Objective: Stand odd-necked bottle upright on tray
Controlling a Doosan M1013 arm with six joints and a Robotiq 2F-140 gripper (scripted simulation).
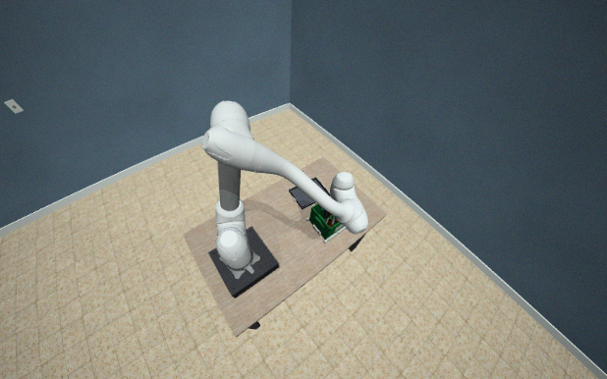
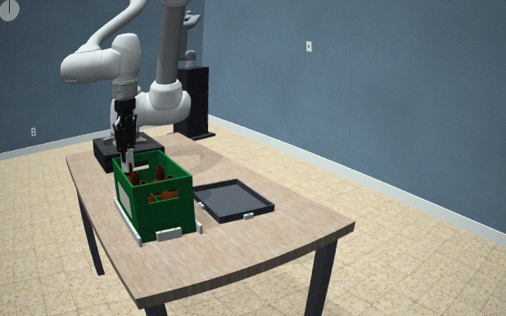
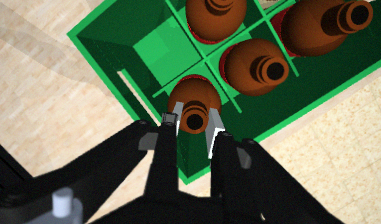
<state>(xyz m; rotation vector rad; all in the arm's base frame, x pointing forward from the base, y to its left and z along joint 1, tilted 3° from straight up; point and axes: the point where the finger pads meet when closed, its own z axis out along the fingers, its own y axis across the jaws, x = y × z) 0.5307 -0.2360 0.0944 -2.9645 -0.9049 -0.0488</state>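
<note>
The green crate is 100 mm ahead of my hand, 30 mm to the left of it and 90 mm below it. Also, from my hand: dark tray 160 mm ahead, 300 mm to the left, 160 mm below; then brown bottle 190 mm ahead, 50 mm to the left, 90 mm below.
</note>
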